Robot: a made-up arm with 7 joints. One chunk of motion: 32 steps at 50 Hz.
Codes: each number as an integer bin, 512 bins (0 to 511) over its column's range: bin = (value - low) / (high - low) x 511, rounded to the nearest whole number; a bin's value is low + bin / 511 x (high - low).
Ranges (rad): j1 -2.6..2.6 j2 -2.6..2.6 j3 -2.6..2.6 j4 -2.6..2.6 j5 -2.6..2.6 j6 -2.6..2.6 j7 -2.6..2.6
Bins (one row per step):
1: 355 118 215 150 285 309 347
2: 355 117 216 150 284 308 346
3: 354 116 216 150 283 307 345
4: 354 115 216 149 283 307 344
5: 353 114 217 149 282 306 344
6: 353 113 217 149 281 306 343
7: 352 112 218 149 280 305 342
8: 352 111 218 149 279 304 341
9: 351 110 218 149 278 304 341
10: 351 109 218 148 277 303 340
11: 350 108 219 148 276 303 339
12: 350 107 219 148 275 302 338
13: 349 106 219 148 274 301 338
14: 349 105 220 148 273 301 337
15: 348 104 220 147 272 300 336
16: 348 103 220 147 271 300 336
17: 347 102 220 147 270 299 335
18: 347 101 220 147 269 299 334
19: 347 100 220 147 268 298 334
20: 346 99 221 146 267 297 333
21: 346 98 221 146 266 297 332
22: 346 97 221 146 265 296 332
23: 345 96 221 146 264 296 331
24: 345 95 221 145 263 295 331
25: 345 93 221 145 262 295 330
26: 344 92 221 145 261 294 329
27: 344 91 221 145 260 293 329
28: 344 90 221 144 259 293 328
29: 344 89 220 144 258 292 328
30: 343 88 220 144 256 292 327
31: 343 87 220 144 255 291 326
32: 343 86 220 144 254 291 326
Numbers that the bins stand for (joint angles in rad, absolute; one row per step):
1: 1.0125 -1.3992 -0.4121 -1.0736 0.3002 0.5444 0.9311
2: 1.0125 -1.4094 -0.4020 -1.0736 0.2900 0.5342 0.9209
3: 1.0023 -1.4196 -0.4020 -1.0736 0.2798 0.5241 0.9108
4: 1.0023 -1.4297 -0.4020 -1.0838 0.2798 0.5241 0.9006
5: 0.9922 -1.4399 -0.3918 -1.0838 0.2697 0.5139 0.9006
6: 0.9922 -1.4501 -0.3918 -1.0838 0.2595 0.5139 0.8904
7: 0.9820 -1.4603 -0.3816 -1.0838 0.2493 0.5037 0.8802
8: 0.9820 -1.4705 -0.3816 -1.0838 0.2391 0.4935 0.8701
9: 0.9718 -1.4806 -0.3816 -1.0838 0.2290 0.4935 0.8701
10: 0.9718 -1.4908 -0.3816 -1.0939 0.2188 0.4834 0.8599
11: 0.9616 -1.5010 -0.3714 -1.0939 0.2086 0.4834 0.8497
12: 0.9616 -1.5112 -0.3714 -1.0939 0.1984 0.4732 0.8395
13: 0.9515 -1.5213 -0.3714 -1.0939 0.1883 0.4630 0.8395
14: 0.9515 -1.5315 -0.3613 -1.0939 0.1781 0.4630 0.8294
15: 0.9413 -1.5417 -0.3613 -1.1041 0.1679 0.4528 0.8192
16: 0.9413 -1.5519 -0.3613 -1.1041 0.1577 0.4528 0.8192
17: 0.9311 -1.5620 -0.3613 -1.1041 0.1476 0.4427 0.8090
18: 0.9311 -1.5722 -0.3613 -1.1041 0.1374 0.4427 0.7988
19: 0.9311 -1.5824 -0.3613 -1.1041 0.1272 0.4325 0.7988
20: 0.9209 -1.5926 -0.3511 -1.1143 0.1170 0.4223 0.7886
21: 0.9209 -1.6027 -0.3511 -1.1143 0.1068 0.4223 0.7785
22: 0.9209 -1.6129 -0.3511 -1.1143 0.0967 0.4121 0.7785
23: 0.9108 -1.6231 -0.3511 -1.1143 0.0865 0.4121 0.7683
24: 0.9108 -1.6333 -0.3511 -1.1245 0.0763 0.4020 0.7683
25: 0.9108 -1.6536 -0.3511 -1.1245 0.0661 0.4020 0.7581
26: 0.9006 -1.6638 -0.3511 -1.1245 0.0560 0.3918 0.7479
27: 0.9006 -1.6740 -0.3511 -1.1245 0.0458 0.3816 0.7479
28: 0.9006 -1.6841 -0.3511 -1.1346 0.0356 0.3816 0.7378
29: 0.9006 -1.6943 -0.3613 -1.1346 0.0254 0.3714 0.7378
30: 0.8904 -1.7045 -0.3613 -1.1346 0.0051 0.3714 0.7276
31: 0.8904 -1.7147 -0.3613 -1.1346 -0.0051 0.3613 0.7174
32: 0.8904 -1.7249 -0.3613 -1.1346 -0.0153 0.3613 0.7174

